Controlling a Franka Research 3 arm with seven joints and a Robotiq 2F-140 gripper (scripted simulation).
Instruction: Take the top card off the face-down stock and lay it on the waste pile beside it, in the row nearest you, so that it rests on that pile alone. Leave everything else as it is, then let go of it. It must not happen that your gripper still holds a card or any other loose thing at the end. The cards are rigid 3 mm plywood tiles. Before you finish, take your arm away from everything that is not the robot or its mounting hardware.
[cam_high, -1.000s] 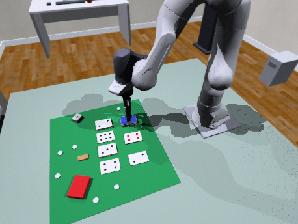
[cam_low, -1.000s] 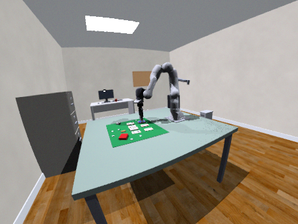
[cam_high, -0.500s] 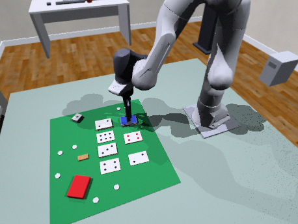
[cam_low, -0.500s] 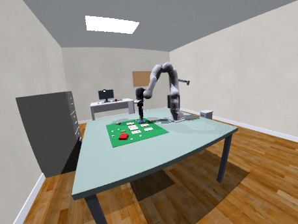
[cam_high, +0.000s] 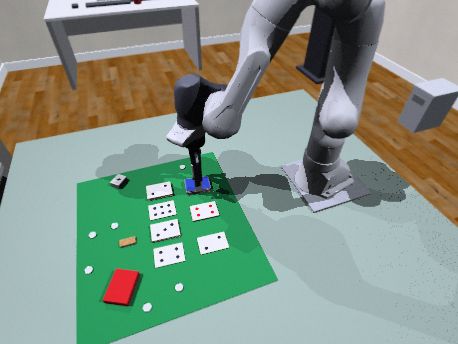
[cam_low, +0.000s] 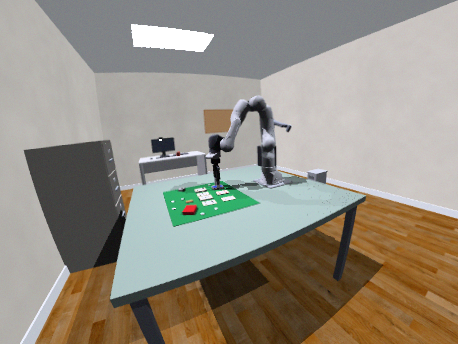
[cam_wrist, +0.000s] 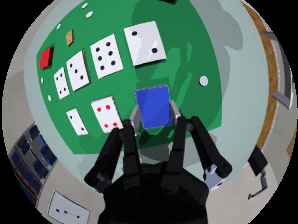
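Now: the white card 14 cm ahead of my hand, 3 cm to the right of it and 3 cm below it. Also, from my hand: green mat (16 cm ahead, 12 cm to the left, 6 cm below); grey block (27 cm ahead, 13 cm to the right, 3 cm below); red box (31 cm ahead, 29 cm to the left, 4 cm below).
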